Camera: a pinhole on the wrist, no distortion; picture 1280 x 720 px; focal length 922.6 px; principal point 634.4 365.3 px. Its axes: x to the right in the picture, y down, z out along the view. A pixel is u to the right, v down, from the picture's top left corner.
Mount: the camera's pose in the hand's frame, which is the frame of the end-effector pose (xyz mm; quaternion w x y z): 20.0 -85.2 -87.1 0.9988 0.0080 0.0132 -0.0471
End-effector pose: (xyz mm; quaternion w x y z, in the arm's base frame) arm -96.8 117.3 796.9 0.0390 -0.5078 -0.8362 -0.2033
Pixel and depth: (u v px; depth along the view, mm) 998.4 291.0 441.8
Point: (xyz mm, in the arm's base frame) -269.5 359.7 488.9
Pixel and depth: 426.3 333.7 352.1
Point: -117.4 137.5 510.3
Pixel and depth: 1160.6 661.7 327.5
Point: -174.4 392.6 640.3
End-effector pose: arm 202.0 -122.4 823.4 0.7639 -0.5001 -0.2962 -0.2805
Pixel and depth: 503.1 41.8 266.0
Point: 28.4 -15.2 973.9
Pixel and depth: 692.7 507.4 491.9
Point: 164.2 237.6 1019.2
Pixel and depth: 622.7 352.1 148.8
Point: 140.9 -98.7 913.0
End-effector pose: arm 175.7 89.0 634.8 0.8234 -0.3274 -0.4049 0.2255
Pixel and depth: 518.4 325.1 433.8
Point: -110.4 124.3 857.8
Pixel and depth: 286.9 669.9 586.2
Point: -345.3 244.8 695.5
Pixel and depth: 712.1 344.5 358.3
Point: -0.1 152.6 862.6
